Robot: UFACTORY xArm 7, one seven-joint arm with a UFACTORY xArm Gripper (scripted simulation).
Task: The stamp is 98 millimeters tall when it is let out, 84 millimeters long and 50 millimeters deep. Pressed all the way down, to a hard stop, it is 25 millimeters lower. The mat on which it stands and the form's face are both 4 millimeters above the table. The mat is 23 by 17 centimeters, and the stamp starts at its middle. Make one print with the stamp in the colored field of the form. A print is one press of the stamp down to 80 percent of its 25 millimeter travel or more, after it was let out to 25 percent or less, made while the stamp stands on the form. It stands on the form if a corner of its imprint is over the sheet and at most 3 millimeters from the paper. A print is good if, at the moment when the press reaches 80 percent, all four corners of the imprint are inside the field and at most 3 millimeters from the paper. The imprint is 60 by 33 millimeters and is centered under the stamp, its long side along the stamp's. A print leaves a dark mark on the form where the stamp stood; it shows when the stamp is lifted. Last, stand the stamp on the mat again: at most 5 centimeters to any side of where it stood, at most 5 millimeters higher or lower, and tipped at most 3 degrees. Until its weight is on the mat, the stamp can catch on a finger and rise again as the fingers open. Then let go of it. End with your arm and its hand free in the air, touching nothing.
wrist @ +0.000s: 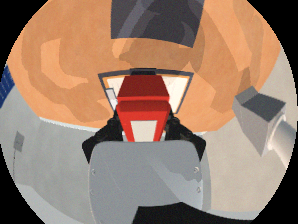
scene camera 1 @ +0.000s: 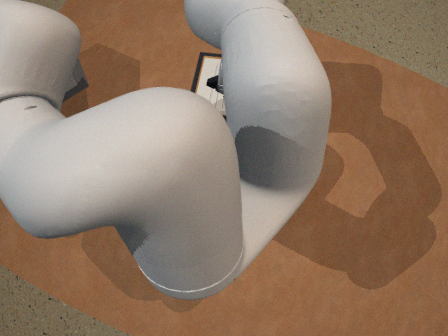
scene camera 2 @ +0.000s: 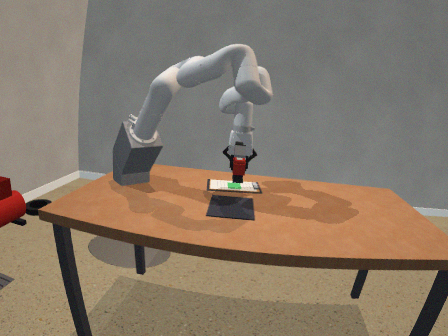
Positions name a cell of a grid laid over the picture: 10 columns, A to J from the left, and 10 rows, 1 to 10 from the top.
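Note:
My gripper is visible to me in scene camera 2 (scene camera 2: F6), and the wrist view has my gripper too (wrist: E5). I see a red stamp (wrist: E5) and a dark mat (scene camera 2: F7). There is also a form (scene camera 1: E2), and the wrist view shows the form as well (wrist: F4).

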